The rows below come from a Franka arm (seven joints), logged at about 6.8 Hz.
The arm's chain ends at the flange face. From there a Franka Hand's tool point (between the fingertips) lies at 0.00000 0.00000 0.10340 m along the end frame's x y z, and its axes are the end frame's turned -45 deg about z.
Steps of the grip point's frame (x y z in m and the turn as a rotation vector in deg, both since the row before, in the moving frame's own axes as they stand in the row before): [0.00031 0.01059 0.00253 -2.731 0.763 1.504]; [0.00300 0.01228 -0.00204 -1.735 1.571 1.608]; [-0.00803 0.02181 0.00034 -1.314 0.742 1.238]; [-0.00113 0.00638 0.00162 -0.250 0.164 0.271]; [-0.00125 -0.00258 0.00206 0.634 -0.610 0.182]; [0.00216 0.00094 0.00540 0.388 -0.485 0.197]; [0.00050 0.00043 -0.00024 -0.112 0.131 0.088]
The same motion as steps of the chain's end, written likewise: [0.00328 0.00470 0.00266 -1.392 2.471 1.504]; [0.00659 0.00629 -0.00195 -0.116 2.338 1.608]; [0.00713 0.02034 0.00038 -0.404 1.454 1.238]; [0.00318 0.00520 0.00162 -0.061 0.293 0.271]; [-0.00112 -0.00091 0.00207 0.017 -0.880 0.182]; [0.00331 -0.00098 0.00541 -0.069 -0.617 0.197]; [0.00035 -0.00003 -0.00024 0.013 0.172 0.088]
